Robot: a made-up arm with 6 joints.
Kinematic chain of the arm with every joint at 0, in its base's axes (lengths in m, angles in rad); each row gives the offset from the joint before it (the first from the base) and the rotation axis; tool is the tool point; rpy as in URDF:
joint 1: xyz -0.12 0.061 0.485 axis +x
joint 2: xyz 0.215 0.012 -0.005 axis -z
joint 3: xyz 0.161 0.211 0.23 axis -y
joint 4: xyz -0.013 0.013 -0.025 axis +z
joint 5: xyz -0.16 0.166 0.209 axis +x
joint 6: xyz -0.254 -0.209 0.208 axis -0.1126 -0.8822 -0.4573
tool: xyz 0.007 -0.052 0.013 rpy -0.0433 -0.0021 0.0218
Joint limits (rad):
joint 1: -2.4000..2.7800
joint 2: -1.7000..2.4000
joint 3: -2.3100..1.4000
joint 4: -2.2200..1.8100
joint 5: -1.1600..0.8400
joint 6: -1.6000..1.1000
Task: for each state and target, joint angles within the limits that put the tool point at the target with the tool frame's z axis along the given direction. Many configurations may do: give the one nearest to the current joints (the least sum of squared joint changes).
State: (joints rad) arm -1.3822 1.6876 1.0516 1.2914 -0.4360 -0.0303
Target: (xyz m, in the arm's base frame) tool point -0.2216 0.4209 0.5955 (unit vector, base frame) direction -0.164 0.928 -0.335
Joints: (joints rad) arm -0.7149 0.8709 0.9838 1.0657 -0.3600 -0.3977
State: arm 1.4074 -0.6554 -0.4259 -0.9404 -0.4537 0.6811
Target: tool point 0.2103 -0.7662 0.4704 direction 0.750 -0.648 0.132
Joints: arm 1.8893 -0.5132 -0.9534 -0.1034 0.1228 -0.0174
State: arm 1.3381 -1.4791 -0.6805 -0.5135 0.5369 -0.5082
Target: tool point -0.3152 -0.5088 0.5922 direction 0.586 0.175 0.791
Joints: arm 1.1830 -1.7000 -0.4815 -0.8645 0.6080 -1.3837
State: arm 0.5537 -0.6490 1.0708 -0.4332 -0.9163 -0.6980
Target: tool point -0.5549 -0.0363 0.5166 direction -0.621 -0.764 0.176
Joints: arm 1.0340 -0.9172 1.2316 -0.5541 -0.5977 -0.3012
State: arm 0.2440 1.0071 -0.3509 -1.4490 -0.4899 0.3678
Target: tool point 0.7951 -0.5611 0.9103 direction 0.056 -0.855 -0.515
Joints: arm 0.3295 1.4960 -0.7300 -1.1582 -0.9766 -0.4331
